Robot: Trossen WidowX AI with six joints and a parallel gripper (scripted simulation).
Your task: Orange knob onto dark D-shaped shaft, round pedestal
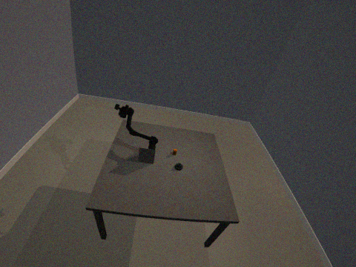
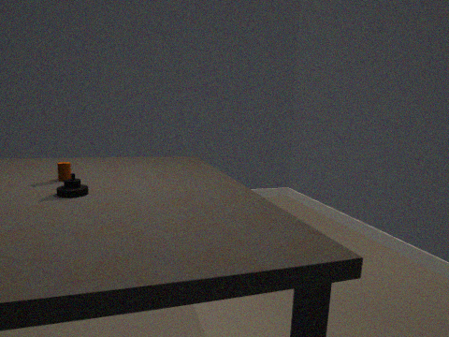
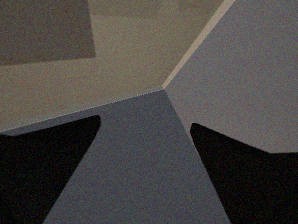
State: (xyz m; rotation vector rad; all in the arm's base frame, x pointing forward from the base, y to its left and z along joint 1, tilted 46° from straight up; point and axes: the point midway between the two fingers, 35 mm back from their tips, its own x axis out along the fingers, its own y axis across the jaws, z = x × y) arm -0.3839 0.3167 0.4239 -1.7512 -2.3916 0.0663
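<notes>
The orange knob is 66 cm ahead of my gripper tip, 47 cm to the right of it and 21 cm below it. Also, from my gripper tip: dark pedestal (68 cm ahead, 67 cm to the right, 21 cm below).
</notes>
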